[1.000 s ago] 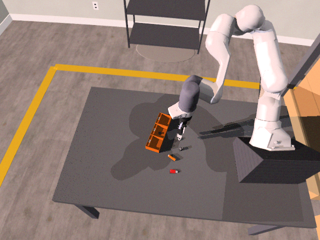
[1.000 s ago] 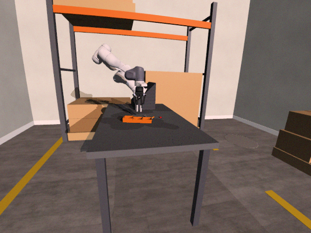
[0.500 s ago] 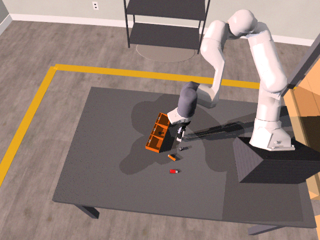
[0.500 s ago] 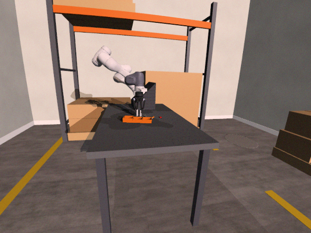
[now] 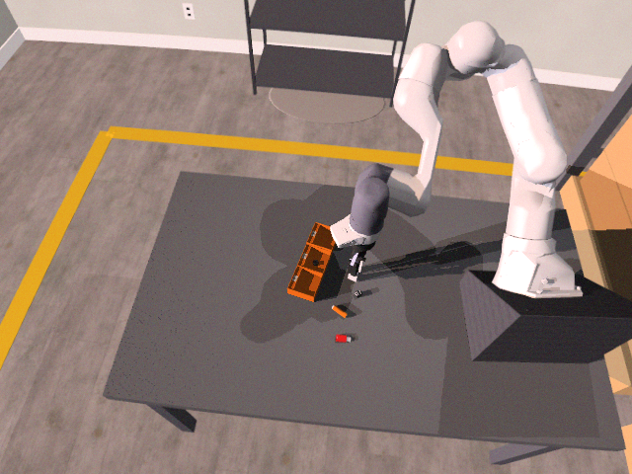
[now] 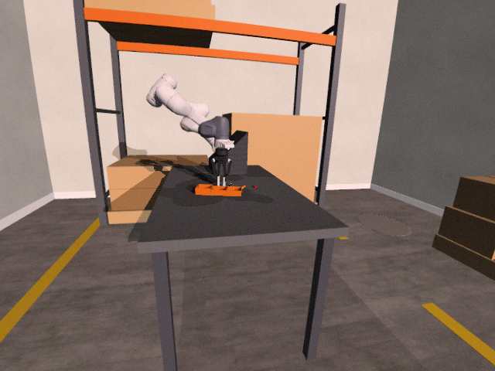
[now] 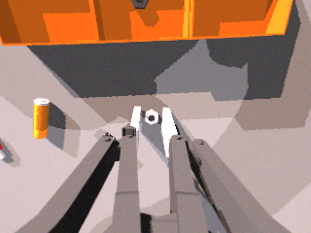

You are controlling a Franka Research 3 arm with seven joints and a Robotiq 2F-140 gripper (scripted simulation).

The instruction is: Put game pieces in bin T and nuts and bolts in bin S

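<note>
My gripper is now 30 mm above the grey nut. Round my hand: orange bin tray: 130 mm ahead, 40 mm to the right, 20 mm below; then black die: 70 mm to the left, 30 mm below, 10 mm behind; then dark nut: 120 mm ahead, 30 mm to the right, 30 mm below.
</note>
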